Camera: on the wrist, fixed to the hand. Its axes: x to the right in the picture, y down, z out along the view.
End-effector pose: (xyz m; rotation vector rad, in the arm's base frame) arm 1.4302 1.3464 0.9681 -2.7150 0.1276 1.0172
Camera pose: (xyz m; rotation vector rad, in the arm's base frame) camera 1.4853 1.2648 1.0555 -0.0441 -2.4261 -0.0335
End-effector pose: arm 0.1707 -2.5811 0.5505 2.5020 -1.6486 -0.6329
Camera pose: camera 0.1648 -2.6078 0.6793 -1.4127 -2.1680 0.3581
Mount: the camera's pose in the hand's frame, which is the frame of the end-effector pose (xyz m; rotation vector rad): -0.0160 0.0532 -0.1194 -0.0075 -0.3405 -3.0985
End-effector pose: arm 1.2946 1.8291 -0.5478 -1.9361 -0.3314 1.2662
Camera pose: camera 1.3799 1.7289 -0.5525 0.4235 -1.9561 -0.7308
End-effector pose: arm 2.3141 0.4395 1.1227 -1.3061 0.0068 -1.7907
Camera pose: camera 2.2577 0.3621 1.0323 0.1977 1.2653 0.8746
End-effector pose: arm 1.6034 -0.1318 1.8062 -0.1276 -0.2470 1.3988
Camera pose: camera 1.5795 -0.1317 1.6767 0.4118 -0.3285 -1.6866
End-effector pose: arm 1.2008 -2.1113 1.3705 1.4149 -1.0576 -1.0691
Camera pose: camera 1.3103 -2.0750 1.4340 -0.9615 -1.2782 1.4146
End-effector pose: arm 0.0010 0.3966 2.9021 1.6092 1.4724 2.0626
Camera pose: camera -0.0652 0.2883 2.9372 -0.8897 1.1601 -0.2596
